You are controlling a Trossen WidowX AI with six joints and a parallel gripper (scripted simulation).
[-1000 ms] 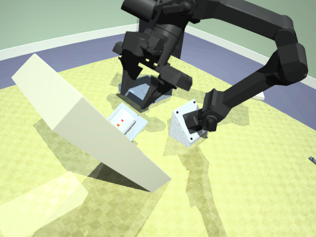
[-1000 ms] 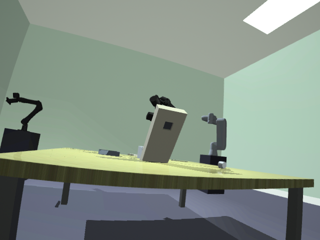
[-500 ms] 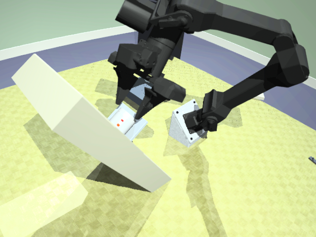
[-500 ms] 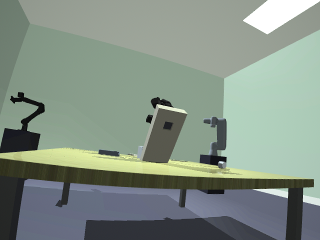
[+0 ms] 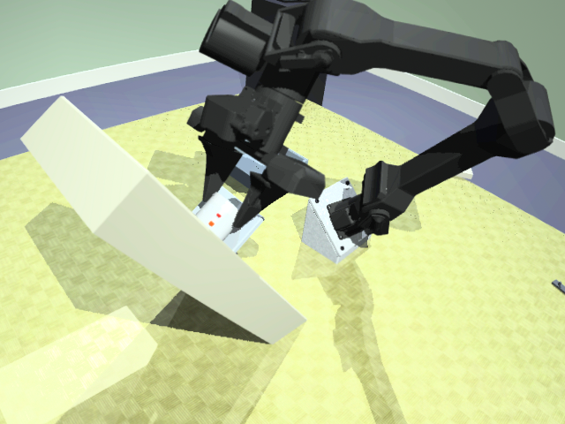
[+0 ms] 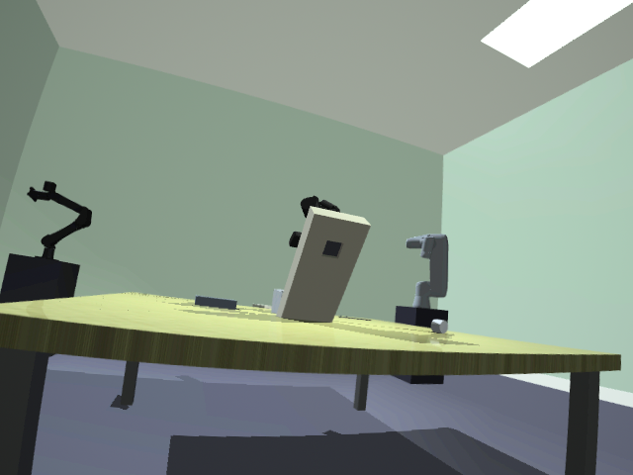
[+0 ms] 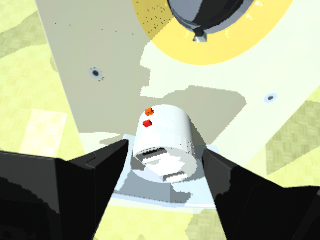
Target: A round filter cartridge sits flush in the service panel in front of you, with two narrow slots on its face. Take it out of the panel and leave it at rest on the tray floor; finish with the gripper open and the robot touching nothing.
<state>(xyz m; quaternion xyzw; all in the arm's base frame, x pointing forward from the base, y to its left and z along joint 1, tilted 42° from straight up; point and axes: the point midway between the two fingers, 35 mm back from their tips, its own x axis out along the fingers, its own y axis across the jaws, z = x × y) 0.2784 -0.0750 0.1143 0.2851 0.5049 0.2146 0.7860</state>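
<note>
Now: gripper tip 4 cm short of the cream service panel and 2 cm above it. Also, from my gripper tip: round filter cartridge right at my gripper tip; tray 32 cm behind, 31 cm to the right, 18 cm below.
</note>
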